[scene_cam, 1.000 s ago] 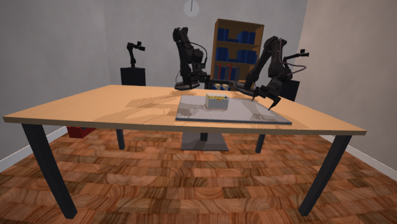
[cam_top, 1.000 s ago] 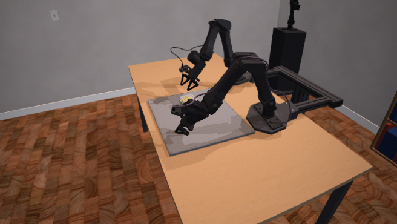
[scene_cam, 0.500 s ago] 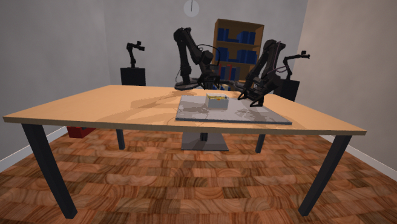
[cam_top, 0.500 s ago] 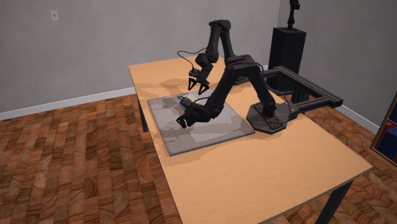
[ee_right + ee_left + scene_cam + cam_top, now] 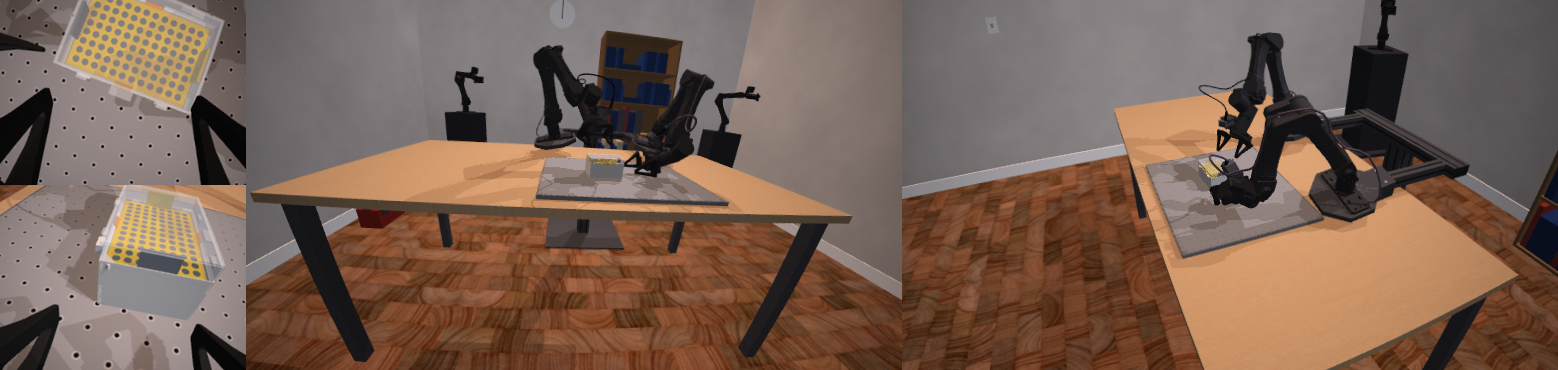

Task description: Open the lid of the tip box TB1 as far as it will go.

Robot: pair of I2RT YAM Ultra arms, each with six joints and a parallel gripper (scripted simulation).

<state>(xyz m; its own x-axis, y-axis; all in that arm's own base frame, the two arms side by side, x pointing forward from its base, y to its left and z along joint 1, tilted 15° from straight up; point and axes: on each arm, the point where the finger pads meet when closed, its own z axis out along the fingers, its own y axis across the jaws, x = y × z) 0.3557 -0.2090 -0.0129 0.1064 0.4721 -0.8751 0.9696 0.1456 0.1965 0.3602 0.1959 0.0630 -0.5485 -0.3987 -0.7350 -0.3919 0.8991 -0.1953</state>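
Now: the tip box 10 cm to the right of my left hand, 1 cm ahead of it and 1 cm above it. The rest, counted from my left hand: yellow hole-grid insert 10 cm to the right, 2 cm above, 1 cm ahead.
The tip box lies 60 mm below my right hand, 50 mm ahead of it and 20 mm to the left of it. The rest, counted from my right hand: yellow hole-grid insert (50 mm below, 50 mm ahead, 20 mm to the left).
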